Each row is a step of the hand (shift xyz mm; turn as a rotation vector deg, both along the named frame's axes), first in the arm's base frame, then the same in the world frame.
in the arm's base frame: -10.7 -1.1 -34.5 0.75 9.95 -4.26
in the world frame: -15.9 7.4 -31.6 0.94 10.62 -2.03
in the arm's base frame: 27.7 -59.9 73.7 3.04 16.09 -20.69
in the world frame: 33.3 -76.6 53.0 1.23 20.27 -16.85
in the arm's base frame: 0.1 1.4 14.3 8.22 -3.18 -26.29
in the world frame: 2.4 -1.9 14.0 3.84 2.58 -27.34
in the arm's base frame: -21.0 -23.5 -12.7 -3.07 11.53 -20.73
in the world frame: -24.6 -18.9 -13.9 -5.18 16.14 -16.87
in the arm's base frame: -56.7 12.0 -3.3 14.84 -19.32 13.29
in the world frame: -55.3 15.2 8.9 14.98 -22.57 6.04
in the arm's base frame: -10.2 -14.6 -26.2 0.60 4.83 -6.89
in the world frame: -15.3 -7.6 -26.7 -0.04 6.26 -5.66
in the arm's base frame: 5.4 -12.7 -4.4 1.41 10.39 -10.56
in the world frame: 3.6 -11.6 -7.9 0.68 12.47 -8.10
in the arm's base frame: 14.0 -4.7 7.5 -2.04 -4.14 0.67
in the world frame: 14.5 -7.0 3.8 -2.26 -4.08 0.07
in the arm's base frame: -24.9 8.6 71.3 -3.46 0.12 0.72
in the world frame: -13.0 -6.9 74.6 -3.29 0.12 1.30
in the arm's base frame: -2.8 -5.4 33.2 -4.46 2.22 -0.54
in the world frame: 1.8 -12.8 31.2 -4.28 2.50 0.71
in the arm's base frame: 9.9 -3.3 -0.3 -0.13 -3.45 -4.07
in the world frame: 9.4 -3.6 -2.7 -1.04 -2.41 -4.65
